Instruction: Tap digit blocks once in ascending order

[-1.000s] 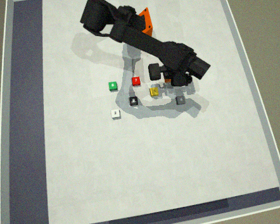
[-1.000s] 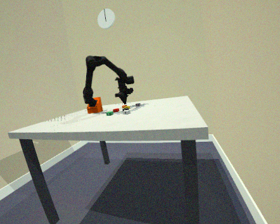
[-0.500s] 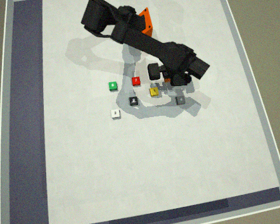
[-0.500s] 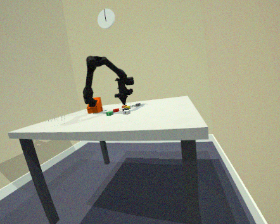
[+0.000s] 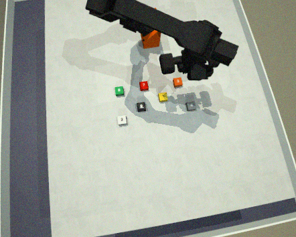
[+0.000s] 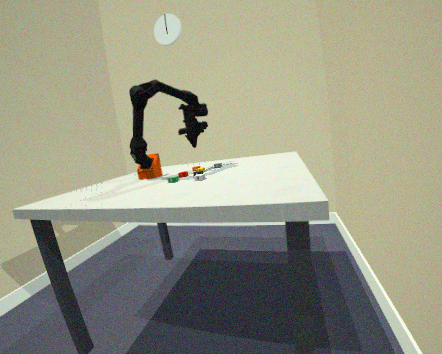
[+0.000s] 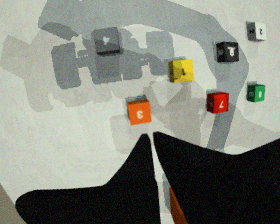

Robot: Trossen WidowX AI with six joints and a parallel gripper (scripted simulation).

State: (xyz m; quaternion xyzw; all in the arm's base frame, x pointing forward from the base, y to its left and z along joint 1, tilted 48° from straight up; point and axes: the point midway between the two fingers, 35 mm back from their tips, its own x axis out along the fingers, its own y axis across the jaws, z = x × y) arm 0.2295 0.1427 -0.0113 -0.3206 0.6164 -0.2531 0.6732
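Right now the grey block is 100 mm ahead of my gripper tip, 40 mm to the left of it and 110 mm below it. Also, from my gripper tip: red block (10 mm behind, 140 mm to the right, 110 mm below); yellow block (50 mm ahead, 70 mm to the right, 110 mm below); orange block (10 mm behind, 110 mm below).
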